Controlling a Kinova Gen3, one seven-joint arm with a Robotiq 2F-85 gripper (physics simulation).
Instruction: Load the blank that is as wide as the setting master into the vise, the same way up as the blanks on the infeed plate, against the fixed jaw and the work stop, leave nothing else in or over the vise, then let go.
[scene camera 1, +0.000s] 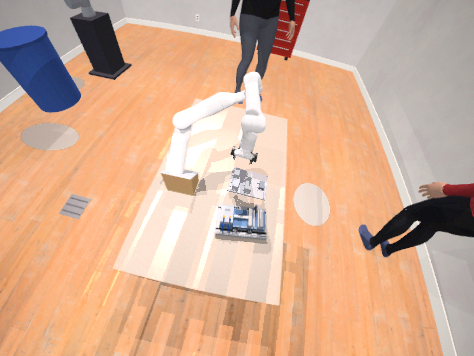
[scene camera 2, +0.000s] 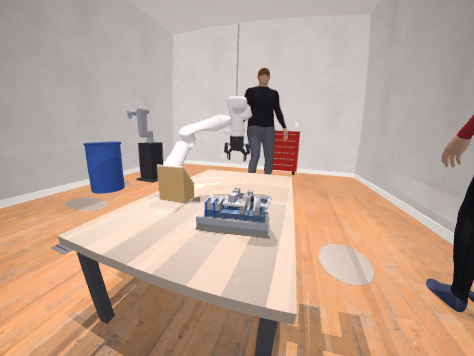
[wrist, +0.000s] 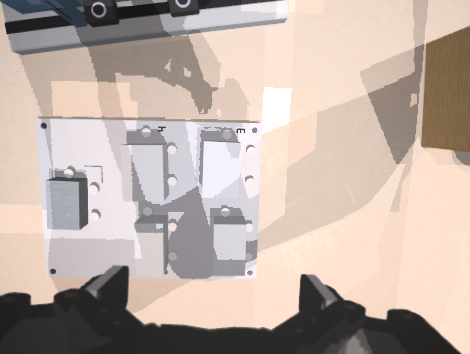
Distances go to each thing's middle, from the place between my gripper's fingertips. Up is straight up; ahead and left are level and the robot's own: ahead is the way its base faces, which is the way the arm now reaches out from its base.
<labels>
Now: the white infeed plate (wrist: 66, 143) 23 cm below my hand, 8 cm ahead of it and 1 cm to the left of it.
</labels>
